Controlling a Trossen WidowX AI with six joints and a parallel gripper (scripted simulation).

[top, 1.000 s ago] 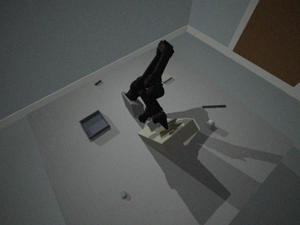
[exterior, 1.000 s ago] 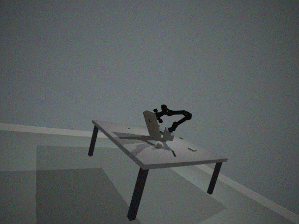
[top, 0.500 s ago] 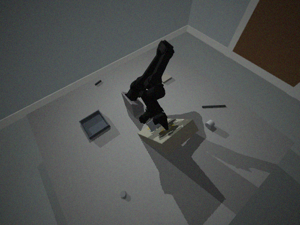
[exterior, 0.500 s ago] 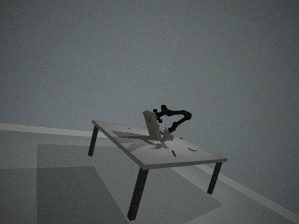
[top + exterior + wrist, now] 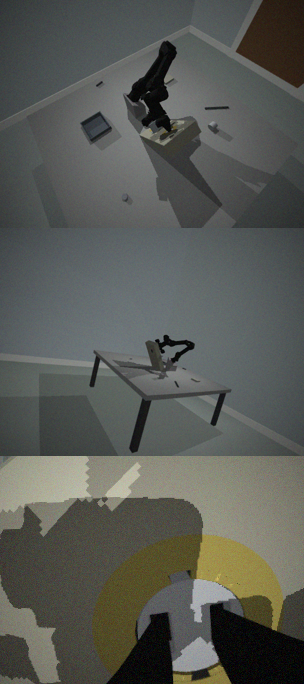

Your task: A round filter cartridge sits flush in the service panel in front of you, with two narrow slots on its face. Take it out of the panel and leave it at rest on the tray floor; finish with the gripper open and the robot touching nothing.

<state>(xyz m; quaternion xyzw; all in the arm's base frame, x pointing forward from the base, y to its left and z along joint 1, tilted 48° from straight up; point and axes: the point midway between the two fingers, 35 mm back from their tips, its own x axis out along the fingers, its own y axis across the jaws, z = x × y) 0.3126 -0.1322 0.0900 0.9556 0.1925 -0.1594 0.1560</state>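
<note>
Right now the round filter cartridge is 1 cm ahead of my gripper tip and 1 cm below it. From my gripper tip the other things lie so: tray 43 cm behind, 25 cm to the right, 23 cm below; beige service panel 4 cm behind, 8 cm below; grey cylinder 4 cm ahead, 36 cm to the right, 23 cm below.
</note>
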